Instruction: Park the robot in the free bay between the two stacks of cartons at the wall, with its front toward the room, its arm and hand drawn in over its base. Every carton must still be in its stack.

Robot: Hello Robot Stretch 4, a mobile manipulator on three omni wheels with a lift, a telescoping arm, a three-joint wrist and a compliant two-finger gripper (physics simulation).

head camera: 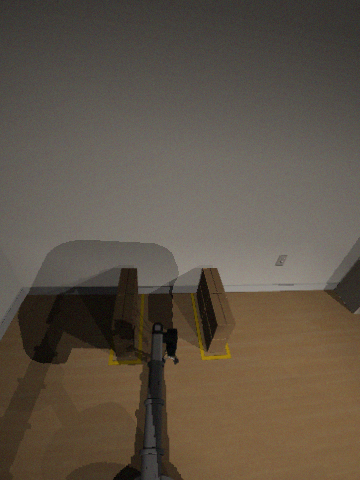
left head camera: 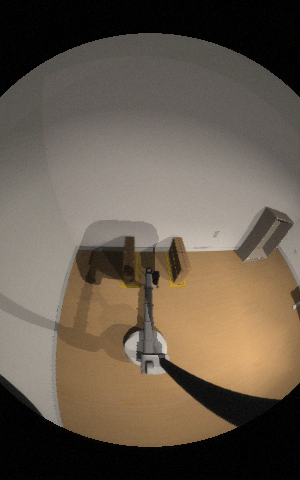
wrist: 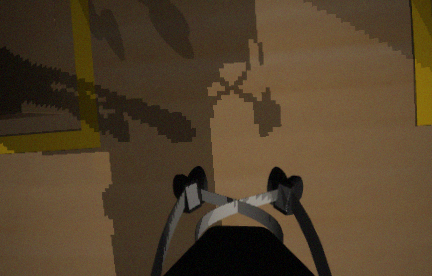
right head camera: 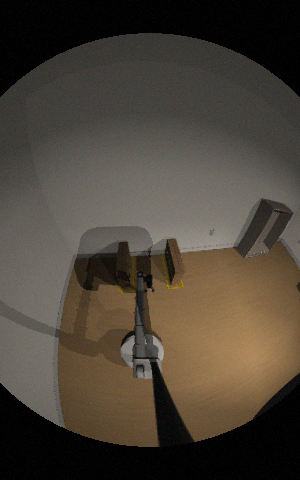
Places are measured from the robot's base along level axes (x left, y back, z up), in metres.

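Where they show: gripper, fingertip midpoint: (head camera: 169, 362) (left head camera: 153, 287) (wrist: 236, 181) (right head camera: 149, 291).
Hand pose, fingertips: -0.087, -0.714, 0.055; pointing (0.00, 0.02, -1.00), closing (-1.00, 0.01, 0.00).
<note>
Each offset is from my fingertips to the top centre of the thing, as dx, dy, dz. "spot": to the spot under its first point.
The left carton stack {spot: +0.290, -0.276, +0.278} (head camera: 128, 300) (left head camera: 129, 255) (right head camera: 123, 257) and the right carton stack (head camera: 216, 305) (left head camera: 180, 257) (right head camera: 174, 260) stand upright against the wall with the bay between them. The robot's round white base (left head camera: 132, 348) (right head camera: 128, 351) is out in the room, in front of the bay. The arm (head camera: 152, 425) (left head camera: 148, 312) (right head camera: 139, 312) reaches out from it toward the wall. My gripper (wrist: 236, 181) is open and empty, pointing down at the floor. In the head views the hand is near the bay's mouth, closer to the left stack. Contact with that stack cannot be judged.
Yellow tape (head camera: 216, 357) (wrist: 89, 100) marks the floor around each stack. A grey open cabinet {spot: -1.702, -0.604, +0.518} (left head camera: 256, 232) (right head camera: 254, 230) stands at the wall on the right. A wall outlet {-0.952, -0.701, +0.375} (head camera: 281, 260) is between it and the right stack. A side wall runs along the left.
</note>
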